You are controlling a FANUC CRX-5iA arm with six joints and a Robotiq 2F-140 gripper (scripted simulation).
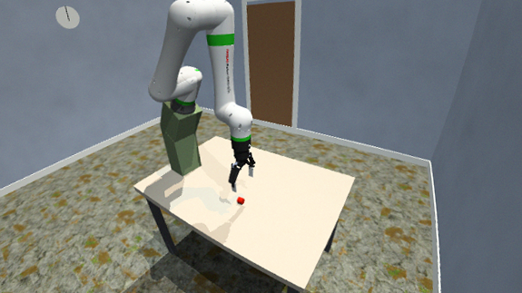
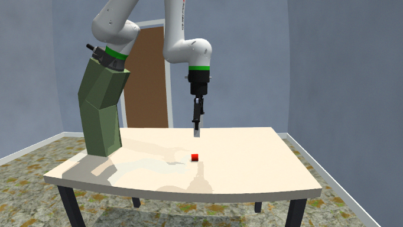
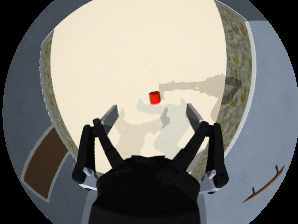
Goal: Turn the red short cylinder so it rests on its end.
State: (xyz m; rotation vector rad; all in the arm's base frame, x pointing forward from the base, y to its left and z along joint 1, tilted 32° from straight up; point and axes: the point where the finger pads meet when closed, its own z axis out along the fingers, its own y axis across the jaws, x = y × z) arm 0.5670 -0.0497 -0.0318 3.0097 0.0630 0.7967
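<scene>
Now: the red short cylinder 20 mm behind my hand, 10 mm to the right of it and 140 mm below it.
</scene>
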